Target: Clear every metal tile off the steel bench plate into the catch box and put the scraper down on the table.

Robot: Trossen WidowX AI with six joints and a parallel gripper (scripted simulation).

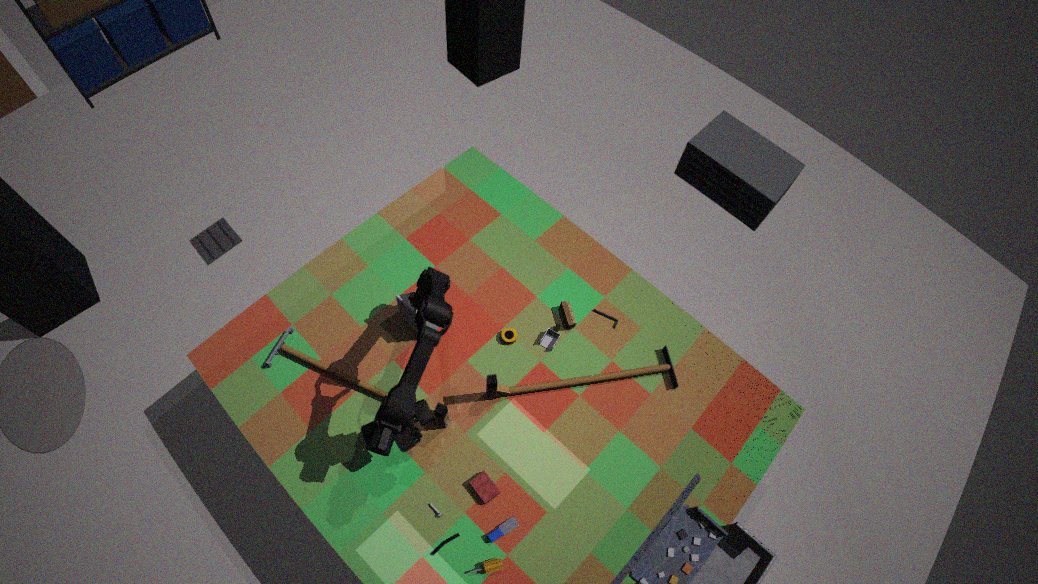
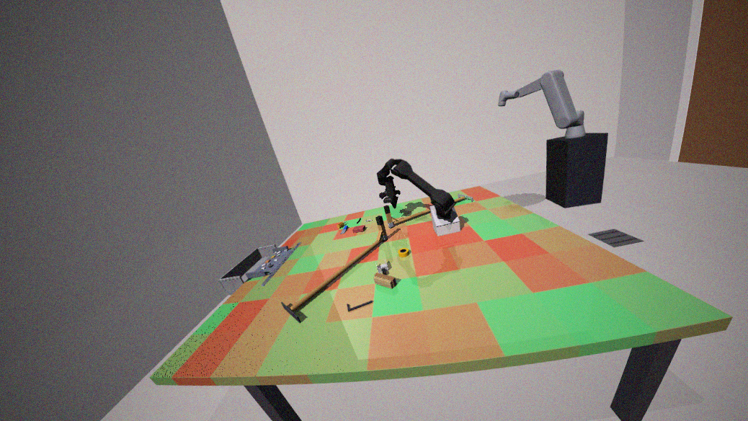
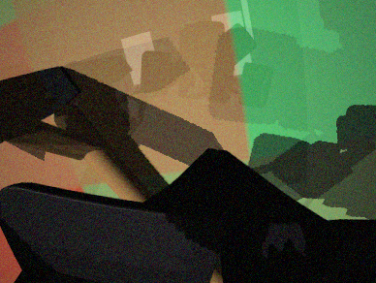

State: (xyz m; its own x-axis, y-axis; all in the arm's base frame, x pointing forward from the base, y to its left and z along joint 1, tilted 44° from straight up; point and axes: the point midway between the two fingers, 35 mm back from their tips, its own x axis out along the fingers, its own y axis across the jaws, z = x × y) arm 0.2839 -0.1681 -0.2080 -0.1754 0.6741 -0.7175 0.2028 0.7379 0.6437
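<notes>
My gripper tip is now 190 mm short of the long scraper, 530 mm to the right of it and 20 mm above it. Round my gripper tip: yellow tape roll (70 mm behind, 440 mm to the left, 70 mm below); red block (250 mm ahead, 90 mm to the left, 70 mm below); blue piece (380 mm ahead, 60 mm to the left, 70 mm below).
</notes>
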